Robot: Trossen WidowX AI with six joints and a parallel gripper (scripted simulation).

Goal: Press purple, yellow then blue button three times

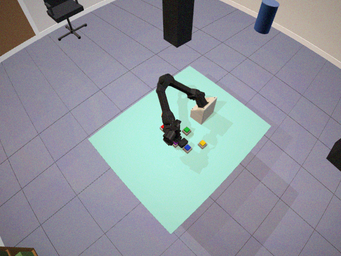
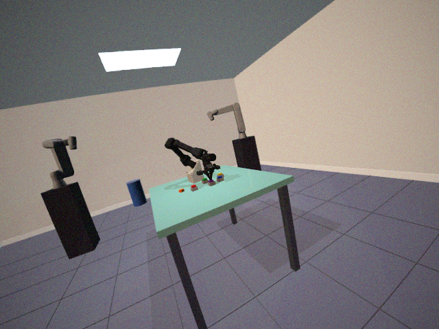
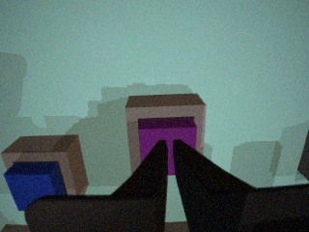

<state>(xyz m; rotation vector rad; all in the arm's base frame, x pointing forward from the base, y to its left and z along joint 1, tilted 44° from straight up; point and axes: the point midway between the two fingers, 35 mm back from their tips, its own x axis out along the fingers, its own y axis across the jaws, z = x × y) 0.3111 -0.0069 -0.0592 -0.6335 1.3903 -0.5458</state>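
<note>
Right now the purple button is 1 cm below my gripper tip. The rest, counted from my gripper tip: blue button (4 cm behind, 9 cm to the left, 1 cm below); red button (3 cm behind, 14 cm to the right, 1 cm below); green button (13 cm behind, 2 cm to the right, 1 cm below).
</note>
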